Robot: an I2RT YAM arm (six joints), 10 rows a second.
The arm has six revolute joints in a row. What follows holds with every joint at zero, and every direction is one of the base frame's. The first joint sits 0.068 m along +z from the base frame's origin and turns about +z. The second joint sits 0.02 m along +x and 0.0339 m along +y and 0.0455 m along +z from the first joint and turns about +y. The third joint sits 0.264 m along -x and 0.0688 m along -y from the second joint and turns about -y. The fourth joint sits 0.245 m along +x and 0.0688 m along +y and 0.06 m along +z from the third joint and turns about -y. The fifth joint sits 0.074 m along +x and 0.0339 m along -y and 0.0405 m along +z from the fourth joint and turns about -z. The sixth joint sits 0.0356 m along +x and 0.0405 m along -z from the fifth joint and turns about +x. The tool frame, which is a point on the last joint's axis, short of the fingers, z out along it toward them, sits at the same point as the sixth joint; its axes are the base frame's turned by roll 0, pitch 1.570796 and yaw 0 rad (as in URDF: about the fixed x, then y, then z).
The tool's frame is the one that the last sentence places.
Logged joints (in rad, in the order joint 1, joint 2, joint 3, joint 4, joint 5, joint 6), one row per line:
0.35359, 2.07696, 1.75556, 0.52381, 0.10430, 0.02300
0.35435, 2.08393, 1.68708, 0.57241, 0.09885, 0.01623
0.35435, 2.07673, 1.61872, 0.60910, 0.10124, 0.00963
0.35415, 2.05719, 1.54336, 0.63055, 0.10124, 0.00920
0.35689, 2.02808, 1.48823, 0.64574, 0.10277, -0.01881
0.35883, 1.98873, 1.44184, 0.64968, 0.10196, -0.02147
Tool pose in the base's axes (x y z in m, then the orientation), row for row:
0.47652, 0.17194, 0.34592, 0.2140, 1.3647, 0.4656
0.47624, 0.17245, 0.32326, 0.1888, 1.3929, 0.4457
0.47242, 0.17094, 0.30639, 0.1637, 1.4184, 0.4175
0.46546, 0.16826, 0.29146, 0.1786, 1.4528, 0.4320
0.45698, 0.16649, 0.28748, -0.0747, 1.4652, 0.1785
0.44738, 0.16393, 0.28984, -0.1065, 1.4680, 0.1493
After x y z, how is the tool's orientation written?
As angles about the fixed x, y, z axes (roll, pitch, yaw), in radians.
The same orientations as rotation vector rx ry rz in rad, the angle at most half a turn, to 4 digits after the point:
-0.1390, 1.3666, 0.2443
-0.1539, 1.3918, 0.2392
-0.1612, 1.4152, 0.2286
-0.1682, 1.4488, 0.2232
-0.1915, 1.4561, 0.2000
-0.1961, 1.4586, 0.1995

